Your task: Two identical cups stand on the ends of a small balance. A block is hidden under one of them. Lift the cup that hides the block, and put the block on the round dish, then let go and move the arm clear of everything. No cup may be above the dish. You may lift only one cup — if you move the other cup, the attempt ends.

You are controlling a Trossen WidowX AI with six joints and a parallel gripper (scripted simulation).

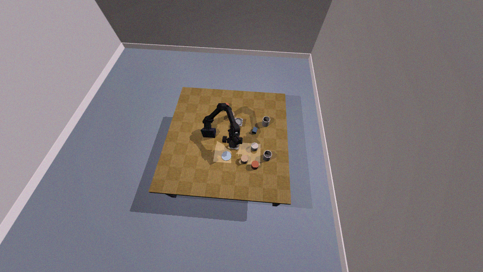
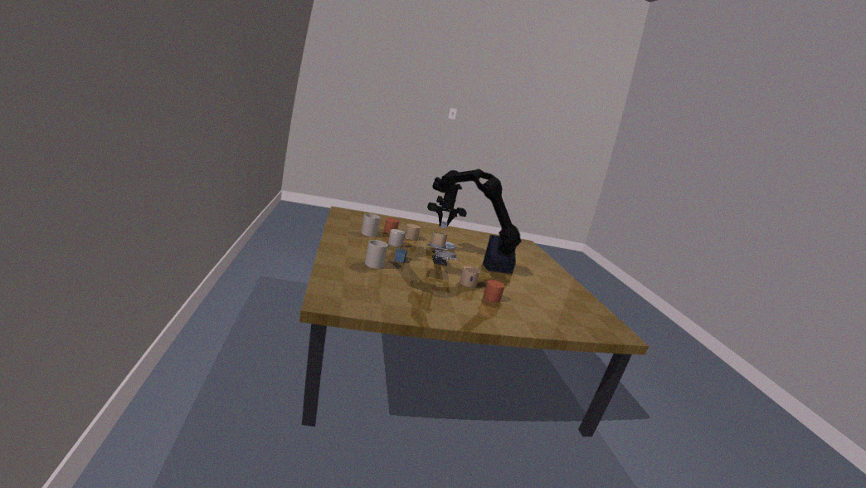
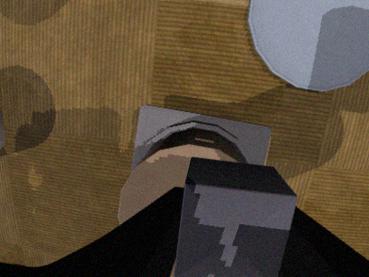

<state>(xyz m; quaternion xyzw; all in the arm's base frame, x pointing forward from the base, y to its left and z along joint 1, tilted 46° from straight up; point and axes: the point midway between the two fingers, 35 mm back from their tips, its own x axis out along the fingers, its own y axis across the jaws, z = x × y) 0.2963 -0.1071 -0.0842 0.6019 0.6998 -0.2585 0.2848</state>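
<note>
Right now the round pale-blue dish is 120 mm below my gripper tip, 80 mm to the right of it and 50 mm behind it. Round my gripper tip: grey block (10 mm above); then white cup (210 mm ahead, 80 mm below, 70 mm to the left); then small balance (170 mm to the left, 80 mm below, 10 mm ahead).
</note>
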